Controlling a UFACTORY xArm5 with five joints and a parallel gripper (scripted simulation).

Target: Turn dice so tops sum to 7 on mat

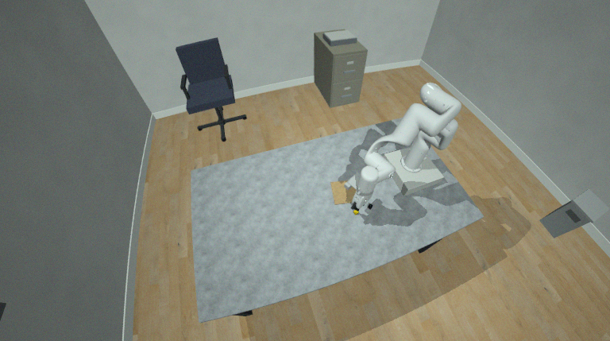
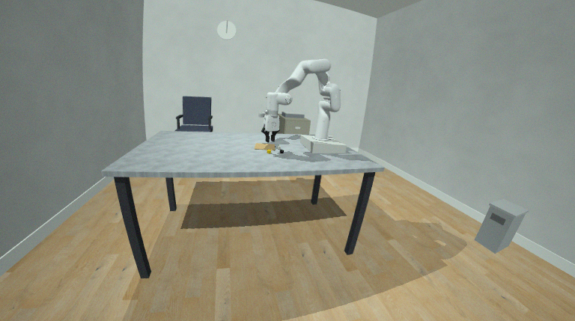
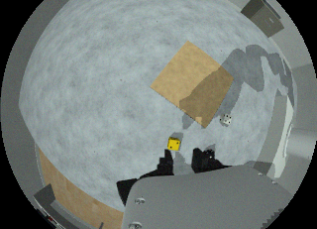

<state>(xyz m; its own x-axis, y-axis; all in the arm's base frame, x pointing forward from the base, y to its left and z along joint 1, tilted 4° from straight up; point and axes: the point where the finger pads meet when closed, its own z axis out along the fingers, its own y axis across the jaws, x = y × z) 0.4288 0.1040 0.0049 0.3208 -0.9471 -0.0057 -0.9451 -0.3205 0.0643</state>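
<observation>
My hand is 9 cm above the yellow die. Round my hand: white die 9 cm behind, 8 cm to the right, 9 cm below; black die 8 cm behind, 9 cm below; tan mat 1 cm behind, 14 cm to the right, 9 cm below.
</observation>
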